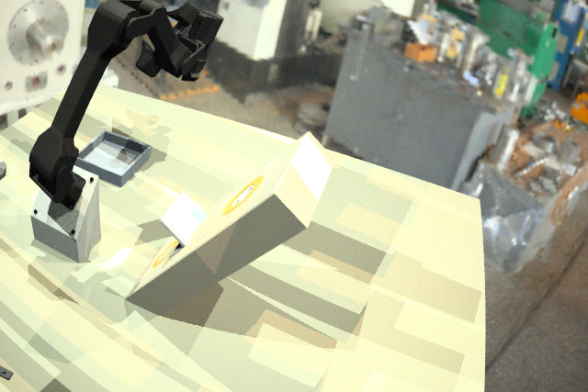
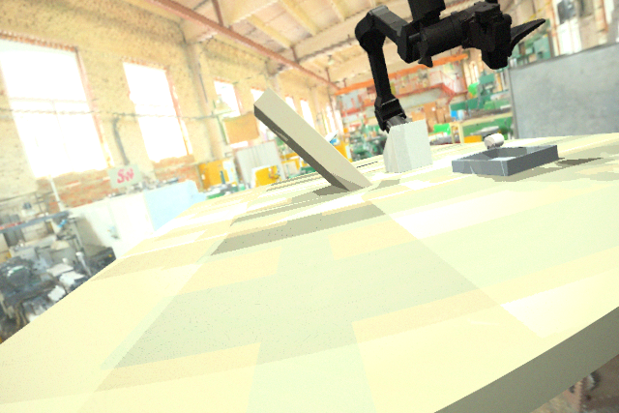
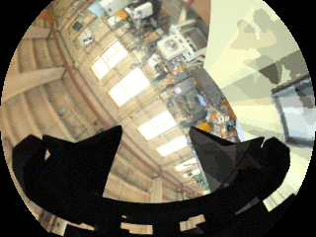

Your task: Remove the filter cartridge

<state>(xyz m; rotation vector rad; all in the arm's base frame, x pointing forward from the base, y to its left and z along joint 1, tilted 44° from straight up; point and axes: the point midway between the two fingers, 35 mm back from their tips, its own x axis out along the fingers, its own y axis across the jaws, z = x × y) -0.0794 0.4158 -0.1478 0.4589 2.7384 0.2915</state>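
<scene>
Right now the round filter cartridge is 45 cm ahead of my gripper tip, 38 cm to the right of it and 8 cm below it. The rest, counted from my gripper tip: grey tray: 15 cm to the right, 30 cm below; then service panel: 40 cm ahead, 39 cm to the right, 15 cm below.
</scene>
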